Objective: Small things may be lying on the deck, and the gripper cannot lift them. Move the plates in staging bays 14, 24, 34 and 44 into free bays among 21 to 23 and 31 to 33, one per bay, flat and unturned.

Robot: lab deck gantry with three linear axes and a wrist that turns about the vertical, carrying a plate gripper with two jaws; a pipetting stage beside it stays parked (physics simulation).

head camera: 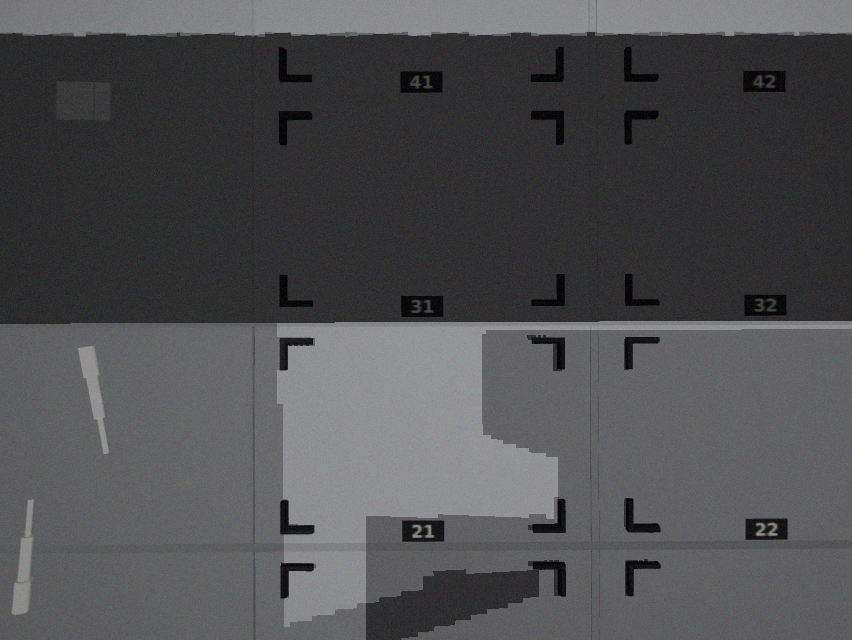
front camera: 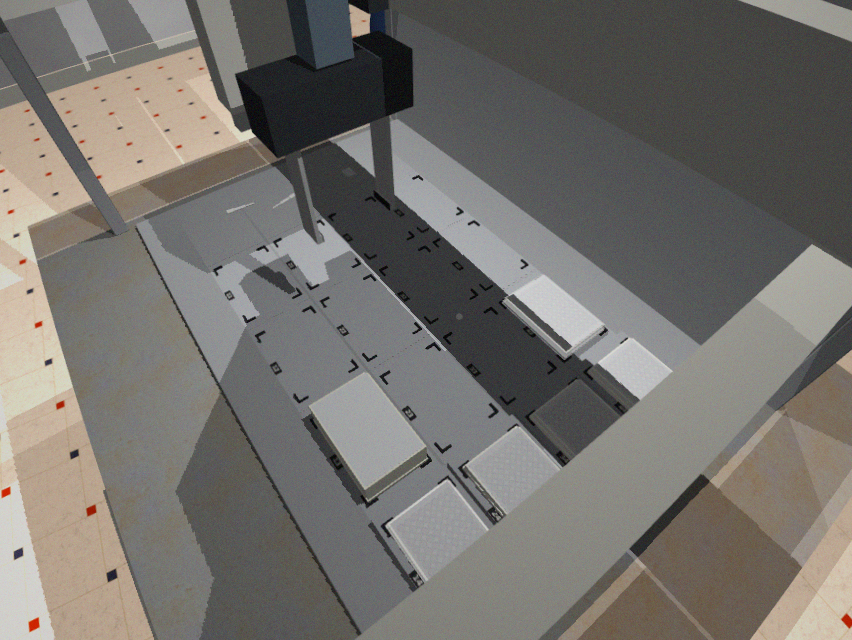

Labels:
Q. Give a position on a tall pale block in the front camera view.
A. At 373, 441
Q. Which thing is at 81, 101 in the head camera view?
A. A small square.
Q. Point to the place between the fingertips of my gripper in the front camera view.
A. At 350, 218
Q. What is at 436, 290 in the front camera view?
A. A bay 32.

